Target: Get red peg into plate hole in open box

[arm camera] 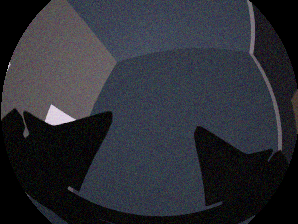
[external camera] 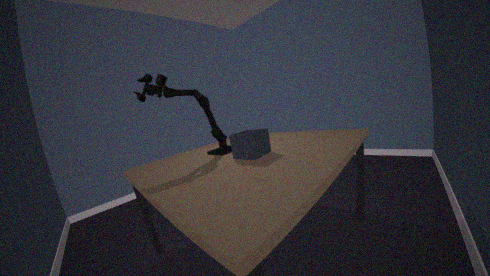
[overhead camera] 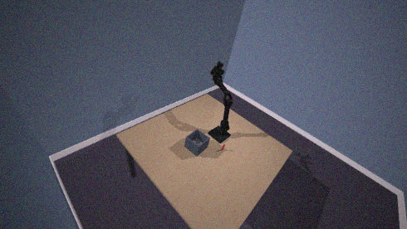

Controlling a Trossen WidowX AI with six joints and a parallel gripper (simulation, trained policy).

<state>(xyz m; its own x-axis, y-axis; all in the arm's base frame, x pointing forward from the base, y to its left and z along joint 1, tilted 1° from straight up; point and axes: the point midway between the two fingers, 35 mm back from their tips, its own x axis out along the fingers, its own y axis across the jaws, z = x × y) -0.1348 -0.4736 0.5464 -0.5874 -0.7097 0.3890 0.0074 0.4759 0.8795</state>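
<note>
The red peg lies 660 mm to the left of my gripper tip, 530 mm below it and 300 mm ahead of it.
</note>
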